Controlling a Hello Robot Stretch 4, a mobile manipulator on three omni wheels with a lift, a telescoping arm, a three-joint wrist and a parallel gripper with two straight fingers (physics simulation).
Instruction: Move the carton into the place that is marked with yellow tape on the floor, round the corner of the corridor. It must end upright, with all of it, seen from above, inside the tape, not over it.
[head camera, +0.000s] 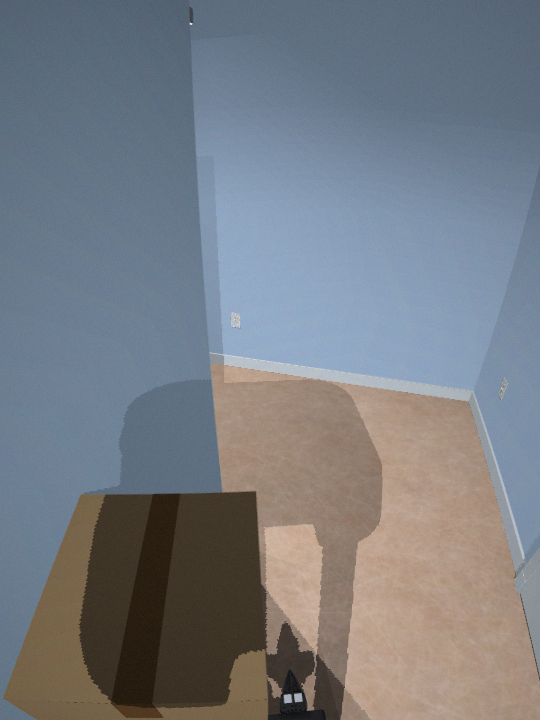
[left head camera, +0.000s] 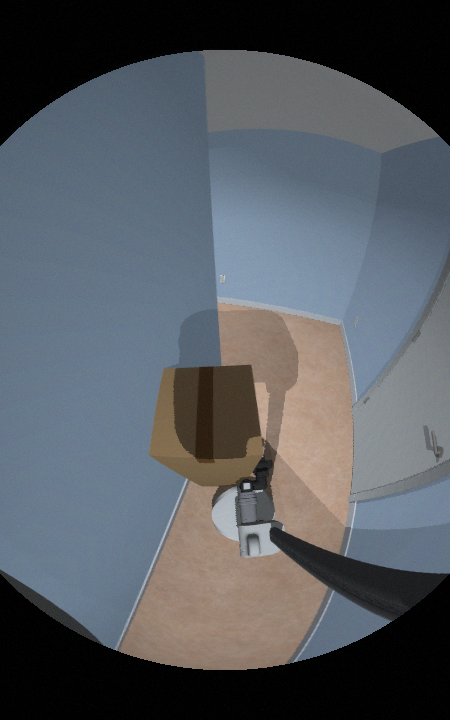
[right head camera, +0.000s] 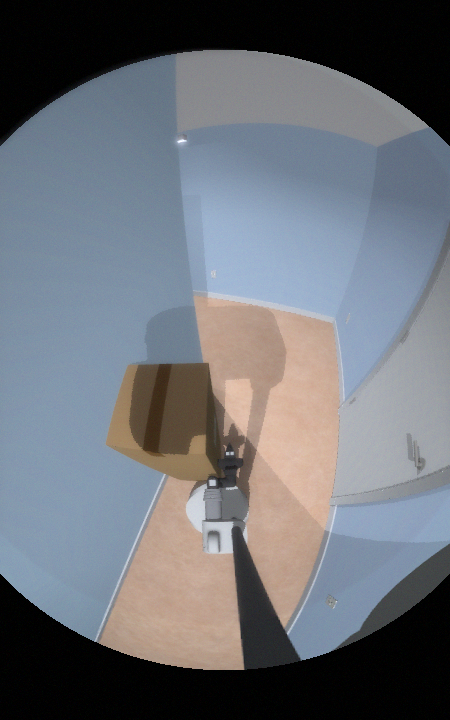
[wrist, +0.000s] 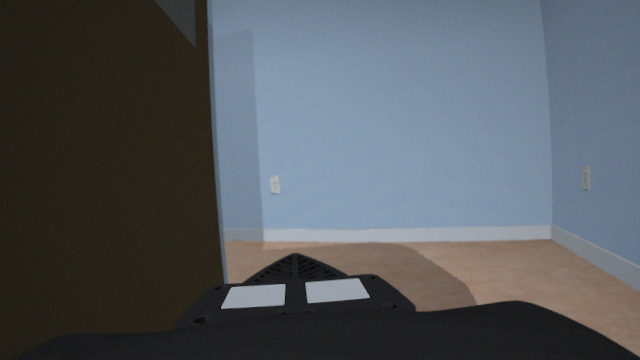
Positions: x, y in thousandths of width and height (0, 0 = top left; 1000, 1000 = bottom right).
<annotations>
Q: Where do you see a tall brown carton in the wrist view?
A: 182, 621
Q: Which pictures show the tall brown carton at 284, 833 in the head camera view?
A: The head camera view, the left head camera view, the right head camera view and the wrist view: all of them.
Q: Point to a tall brown carton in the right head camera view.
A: At 366, 580
</annotations>
